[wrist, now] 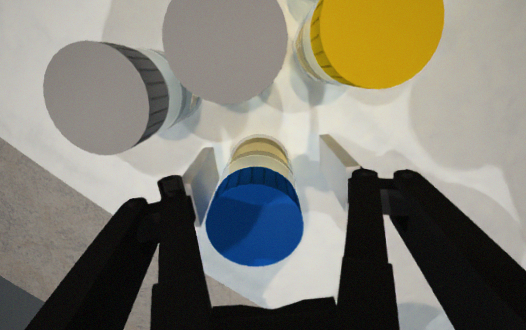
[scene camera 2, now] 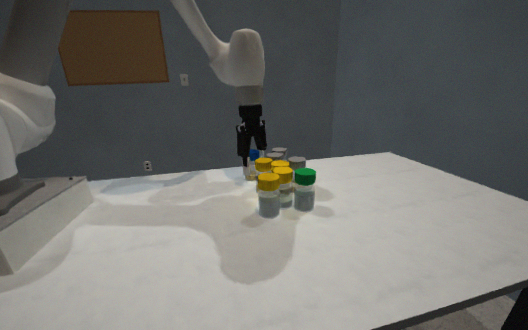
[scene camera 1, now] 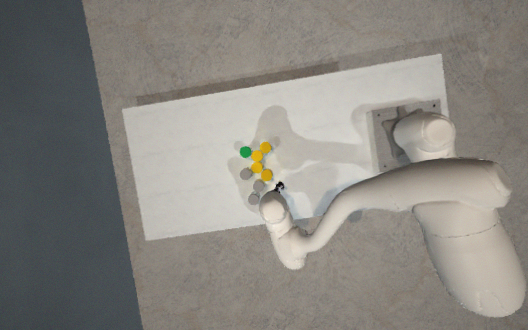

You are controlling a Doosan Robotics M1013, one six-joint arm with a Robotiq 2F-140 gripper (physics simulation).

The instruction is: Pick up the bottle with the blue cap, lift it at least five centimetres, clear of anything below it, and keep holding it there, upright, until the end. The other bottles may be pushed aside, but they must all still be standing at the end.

Labels:
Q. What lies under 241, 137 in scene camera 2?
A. My gripper.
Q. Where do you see a grey-capped bottle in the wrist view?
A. At 226, 59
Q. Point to a blue-capped bottle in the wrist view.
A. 254, 219

